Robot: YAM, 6 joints.
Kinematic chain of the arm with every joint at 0, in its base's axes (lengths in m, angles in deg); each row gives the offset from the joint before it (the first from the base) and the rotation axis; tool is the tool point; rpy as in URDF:
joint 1: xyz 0 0 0.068 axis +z
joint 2: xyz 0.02 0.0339 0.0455 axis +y
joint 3: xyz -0.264 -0.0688 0 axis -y
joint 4: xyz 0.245 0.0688 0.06 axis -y
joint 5: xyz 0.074 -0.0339 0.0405 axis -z
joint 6: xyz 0.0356 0 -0.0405 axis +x
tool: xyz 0 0 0 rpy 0 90 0
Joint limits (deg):
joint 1: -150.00..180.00
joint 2: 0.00..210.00
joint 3: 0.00..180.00
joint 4: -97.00..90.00
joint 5: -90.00..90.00
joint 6: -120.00..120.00
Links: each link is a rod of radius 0.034 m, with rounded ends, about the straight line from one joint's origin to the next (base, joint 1, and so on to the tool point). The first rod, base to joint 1, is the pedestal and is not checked.
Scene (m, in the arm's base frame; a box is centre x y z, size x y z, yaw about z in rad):
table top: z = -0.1
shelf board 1: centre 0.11 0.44 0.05 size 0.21 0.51 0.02 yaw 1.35
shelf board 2: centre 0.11 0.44 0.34 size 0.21 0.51 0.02 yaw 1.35
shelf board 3: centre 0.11 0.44 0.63 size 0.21 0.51 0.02 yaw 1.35
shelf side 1: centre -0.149 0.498 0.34 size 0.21 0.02 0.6 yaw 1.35
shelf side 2: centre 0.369 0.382 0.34 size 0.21 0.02 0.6 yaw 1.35
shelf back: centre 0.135 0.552 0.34 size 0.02 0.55 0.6 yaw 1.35
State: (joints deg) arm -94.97 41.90 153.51 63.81 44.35 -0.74
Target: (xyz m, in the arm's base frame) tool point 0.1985 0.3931 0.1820
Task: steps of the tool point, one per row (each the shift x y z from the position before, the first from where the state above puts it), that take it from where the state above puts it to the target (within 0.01 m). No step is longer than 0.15 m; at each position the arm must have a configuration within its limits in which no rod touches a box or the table.
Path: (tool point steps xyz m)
1: -0.0956 -0.0753 0.0585
2: -0.0537 -0.1015 0.0427
3: -0.0064 -0.1069 0.0253
4: 0.0368 -0.0917 0.0070
5: 0.0672 -0.0606 -0.0112
6: 0.0795 -0.0210 -0.0283
7: 0.1064 0.0201 -0.0489
8: 0.0738 0.0605 -0.0751
9: 0.0250 0.0773 -0.0933
10: -0.0247 0.0660 -0.1010
11: -0.0603 0.0310 -0.0971
12: 0.0179 0.0575 0.0100
13: 0.0132 0.0584 -0.0001
14: 0.0077 0.0571 -0.0099

